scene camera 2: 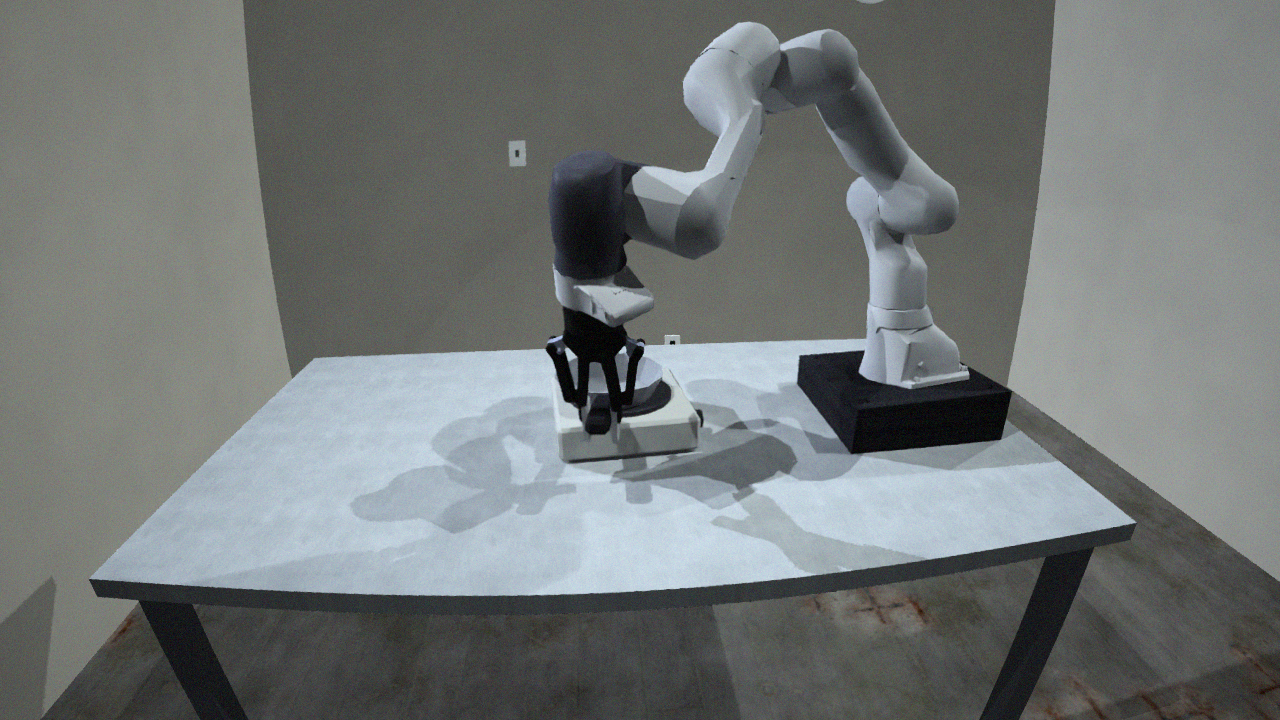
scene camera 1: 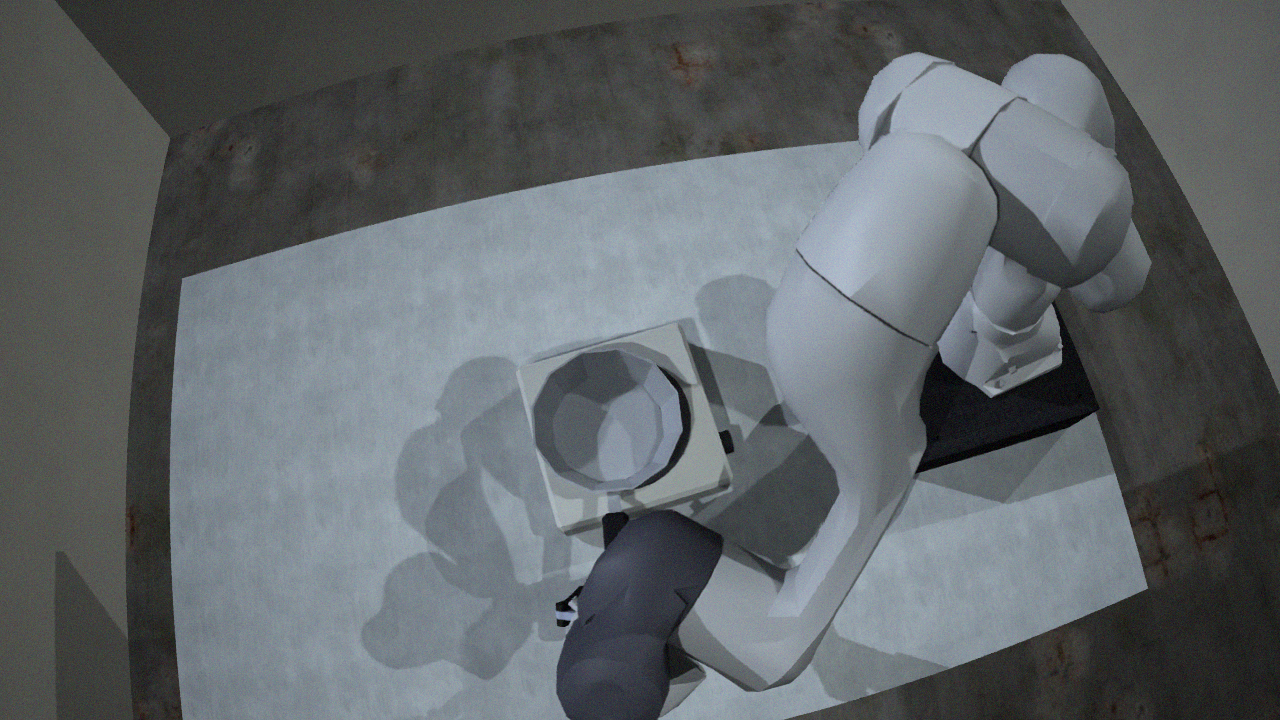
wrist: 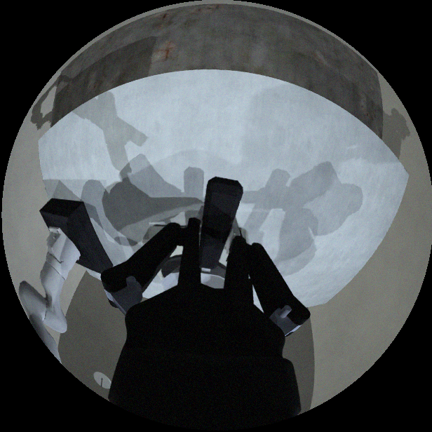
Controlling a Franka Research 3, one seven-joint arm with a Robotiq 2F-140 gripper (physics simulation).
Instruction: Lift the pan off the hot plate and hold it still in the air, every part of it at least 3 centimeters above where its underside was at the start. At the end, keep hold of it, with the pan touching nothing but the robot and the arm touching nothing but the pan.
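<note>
The grey, many-sided pan sits upright on the cream hot plate, with no clear gap under it. Its black handle sticks out past the hot plate's edge, and in scene camera 1 it is partly hidden by the arm. My gripper points down over the handle and is shut on it, one finger on each side. The handle's end sticks out beyond the fingers in the wrist view. In scene camera 1 the fingers are mostly hidden under the wrist.
A black knob sticks out from the hot plate's side. The arm's black base block stands on the pale table, on the right in both scene views. The arm's forearm and wrist hang close beside the hot plate.
</note>
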